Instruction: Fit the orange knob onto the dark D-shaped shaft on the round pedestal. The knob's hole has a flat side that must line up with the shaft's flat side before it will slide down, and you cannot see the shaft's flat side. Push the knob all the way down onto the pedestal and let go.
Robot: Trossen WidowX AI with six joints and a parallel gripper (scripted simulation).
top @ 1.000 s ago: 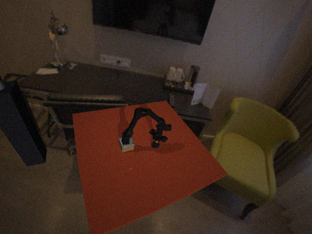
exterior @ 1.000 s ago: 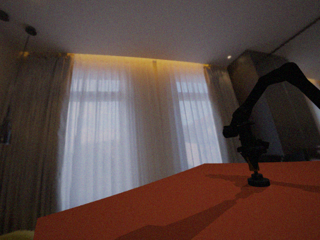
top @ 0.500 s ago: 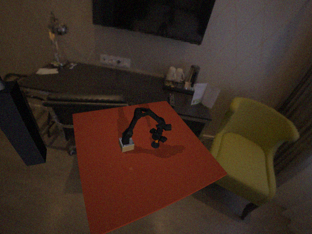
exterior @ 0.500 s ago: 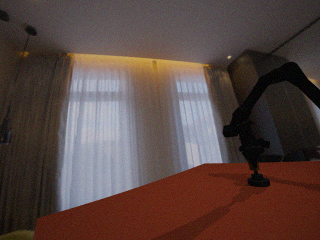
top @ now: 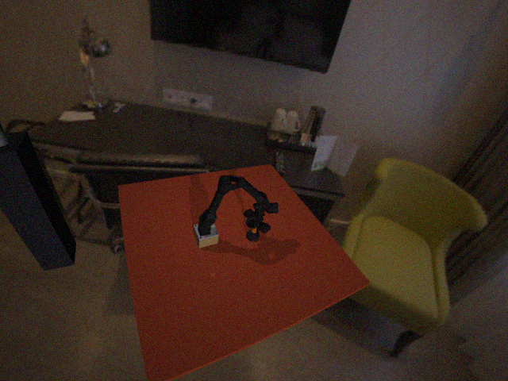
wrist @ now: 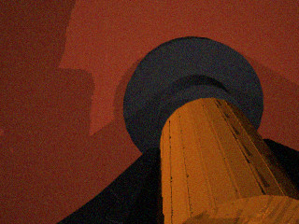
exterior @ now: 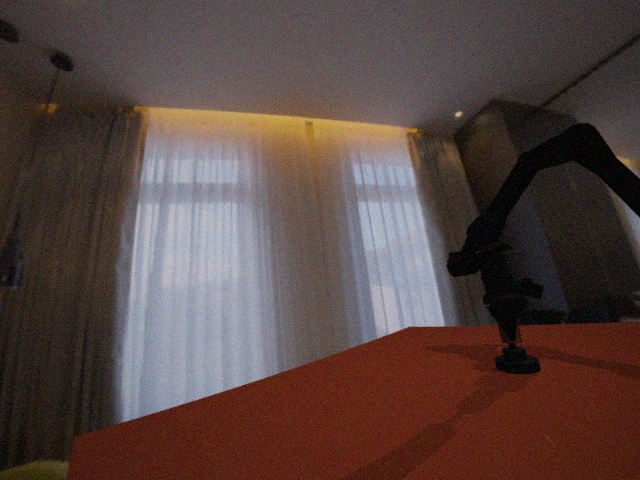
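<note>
Now: the round dark pedestal 4 cm below my gripper tip. Round my gripper tip: orange knob (2 cm above).
</note>
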